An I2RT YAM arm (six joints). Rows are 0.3 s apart.
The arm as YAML. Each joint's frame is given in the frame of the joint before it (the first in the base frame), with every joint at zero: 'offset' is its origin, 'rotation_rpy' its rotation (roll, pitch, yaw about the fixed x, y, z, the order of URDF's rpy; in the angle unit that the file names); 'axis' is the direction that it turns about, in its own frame. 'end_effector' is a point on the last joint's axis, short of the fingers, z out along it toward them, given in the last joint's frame.
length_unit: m
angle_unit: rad
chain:
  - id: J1
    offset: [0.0, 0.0, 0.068]
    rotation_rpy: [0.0, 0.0, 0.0]
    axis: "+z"
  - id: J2
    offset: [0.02, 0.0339, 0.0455]
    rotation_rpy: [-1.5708, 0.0, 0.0]
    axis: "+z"
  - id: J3
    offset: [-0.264, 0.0, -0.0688]
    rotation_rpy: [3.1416, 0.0, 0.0]
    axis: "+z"
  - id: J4
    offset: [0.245, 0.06, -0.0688]
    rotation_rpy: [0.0, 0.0, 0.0]
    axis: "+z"
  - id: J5
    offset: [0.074, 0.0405, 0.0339]
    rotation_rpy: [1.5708, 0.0, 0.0]
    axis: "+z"
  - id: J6
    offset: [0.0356, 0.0, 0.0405]
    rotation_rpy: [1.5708, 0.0, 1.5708]
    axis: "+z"
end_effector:
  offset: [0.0, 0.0, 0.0]
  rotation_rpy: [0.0, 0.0, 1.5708]
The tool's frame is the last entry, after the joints.
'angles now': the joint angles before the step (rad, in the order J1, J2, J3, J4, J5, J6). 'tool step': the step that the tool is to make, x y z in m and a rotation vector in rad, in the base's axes. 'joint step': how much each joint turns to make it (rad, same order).
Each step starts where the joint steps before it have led.
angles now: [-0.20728, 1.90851, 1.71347, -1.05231, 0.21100, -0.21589]
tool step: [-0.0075, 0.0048, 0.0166, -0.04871, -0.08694, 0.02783]
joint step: [0.01013, -0.07208, -0.04519, 0.07428, 0.02169, -0.02822]
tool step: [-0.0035, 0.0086, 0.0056, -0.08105, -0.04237, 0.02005]
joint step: [0.02644, -0.04381, -0.04696, 0.06675, 0.06737, -0.02692]
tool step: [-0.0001, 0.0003, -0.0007, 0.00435, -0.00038, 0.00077]
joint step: [0.00037, -0.00052, -0.00309, 0.00169, -0.00403, 0.00177]
